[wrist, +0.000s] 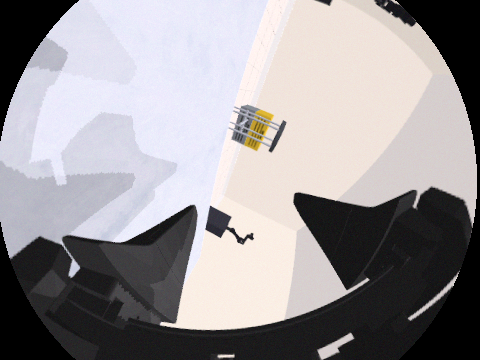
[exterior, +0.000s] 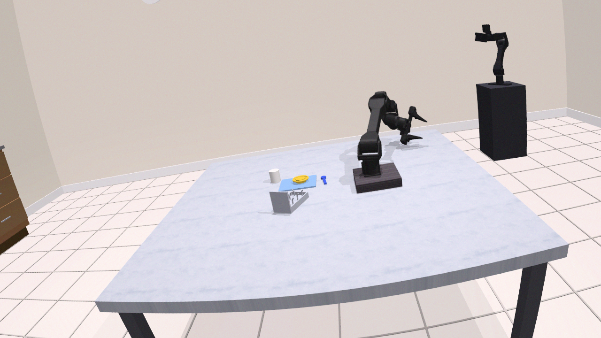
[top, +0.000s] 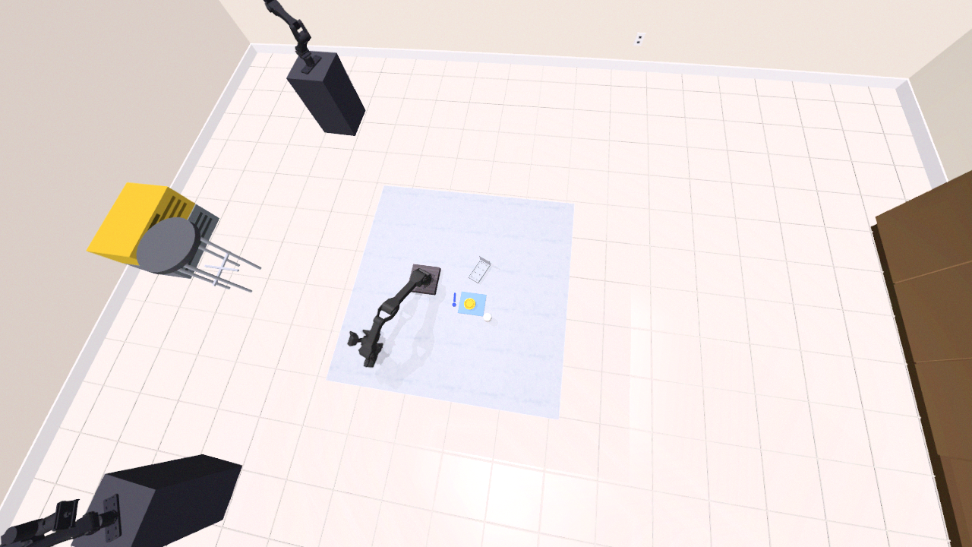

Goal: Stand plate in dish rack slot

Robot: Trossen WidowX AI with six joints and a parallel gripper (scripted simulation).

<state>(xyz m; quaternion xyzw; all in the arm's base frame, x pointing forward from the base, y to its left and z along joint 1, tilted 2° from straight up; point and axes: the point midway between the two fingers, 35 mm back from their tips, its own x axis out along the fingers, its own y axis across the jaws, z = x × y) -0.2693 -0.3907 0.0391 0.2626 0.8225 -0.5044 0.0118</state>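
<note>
Right now my gripper tip is 590 mm short of the yellow plate, 280 mm to the right of it and 60 mm above it. The rest, counted from my gripper tip: grey dish rack 600 mm ahead, 490 mm to the left, 60 mm below; blue object 490 mm ahead, 290 mm to the left, 70 mm below; white cup 710 mm ahead, 220 mm to the left, 50 mm below.
</note>
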